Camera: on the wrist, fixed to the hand. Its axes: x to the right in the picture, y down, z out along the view.
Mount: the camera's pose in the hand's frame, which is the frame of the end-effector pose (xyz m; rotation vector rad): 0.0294 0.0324 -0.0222 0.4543 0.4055 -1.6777
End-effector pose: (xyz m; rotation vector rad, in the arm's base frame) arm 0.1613 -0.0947 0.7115 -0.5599 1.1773 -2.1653
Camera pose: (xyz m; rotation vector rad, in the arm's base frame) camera 0.1362 -0.1152 0.6746 0.6273 -0.0390 2.1291
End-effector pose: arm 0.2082 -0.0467 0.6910 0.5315 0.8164 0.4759
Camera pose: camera 0.2022 0.0011 0.6819 0.0096 1.4589 -1.2064
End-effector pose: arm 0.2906 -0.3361 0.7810 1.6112 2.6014 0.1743
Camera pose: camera 0.3035 -0.2967 0.8073 0.8256 -2.6292 0.1900
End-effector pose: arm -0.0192 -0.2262 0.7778 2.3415 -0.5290 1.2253
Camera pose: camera -0.0352 -0.2447 0.8203 1.6671 1.6403 0.7954
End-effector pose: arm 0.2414 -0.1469 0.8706 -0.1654 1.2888 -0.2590
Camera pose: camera 0.2307 -0.1236 0.8288 -0.8124 1.1452 -2.0662
